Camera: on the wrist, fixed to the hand. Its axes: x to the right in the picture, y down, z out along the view.
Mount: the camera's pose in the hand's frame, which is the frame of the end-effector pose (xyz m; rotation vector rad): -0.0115 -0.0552 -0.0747 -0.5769 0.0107 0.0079
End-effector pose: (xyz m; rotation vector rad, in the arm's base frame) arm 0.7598 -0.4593 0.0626 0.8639 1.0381 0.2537
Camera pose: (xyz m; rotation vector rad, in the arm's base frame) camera 0.6805 -0.4642 0.0132 0.3444 0.9022 0.5341
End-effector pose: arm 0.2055 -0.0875 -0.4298 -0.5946 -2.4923 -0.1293
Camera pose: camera 0.2276 -0.1576 -0.3718 -0.8245 -2.4325 -0.8638
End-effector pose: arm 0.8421 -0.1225 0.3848 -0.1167 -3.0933 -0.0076
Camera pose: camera 0.8528 -0.1789 0.4587 -0.1448 -2.9743 -0.8911
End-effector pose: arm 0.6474 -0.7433 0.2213 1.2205 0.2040 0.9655
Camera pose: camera 0.6234 -0.7004 0.1416 0.6859 -0.0721 0.9508
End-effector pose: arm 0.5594 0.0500 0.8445 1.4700 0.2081 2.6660
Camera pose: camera 0.5030 0.0972 0.7865 1.2577 -0.5227 2.4317
